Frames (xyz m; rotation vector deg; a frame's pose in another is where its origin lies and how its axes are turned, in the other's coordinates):
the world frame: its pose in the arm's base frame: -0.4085 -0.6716 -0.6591 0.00 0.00 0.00
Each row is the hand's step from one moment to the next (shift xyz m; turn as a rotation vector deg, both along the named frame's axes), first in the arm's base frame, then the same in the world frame.
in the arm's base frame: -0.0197 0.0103 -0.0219 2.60 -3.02 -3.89
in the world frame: -0.0197 0.0103 -0.0219 2.60 -3.02 -3.89
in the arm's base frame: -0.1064 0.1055 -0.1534 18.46 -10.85 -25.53
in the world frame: -0.1064 0.1055 -0.1534 18.46 -10.85 -25.53
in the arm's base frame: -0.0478 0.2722 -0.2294 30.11 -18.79 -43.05
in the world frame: -0.0478 0.2722 -0.2294 30.11 -18.79 -43.05
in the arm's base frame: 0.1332 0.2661 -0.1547 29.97 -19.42 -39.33
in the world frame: 0.1332 0.2661 -0.1547 29.97 -19.42 -39.33
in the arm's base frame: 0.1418 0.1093 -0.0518 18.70 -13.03 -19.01
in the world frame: 0.1418 0.1093 -0.0518 18.70 -13.03 -19.01
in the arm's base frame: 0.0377 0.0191 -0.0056 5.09 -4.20 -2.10
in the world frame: 0.0377 0.0191 -0.0056 5.09 -4.20 -2.10
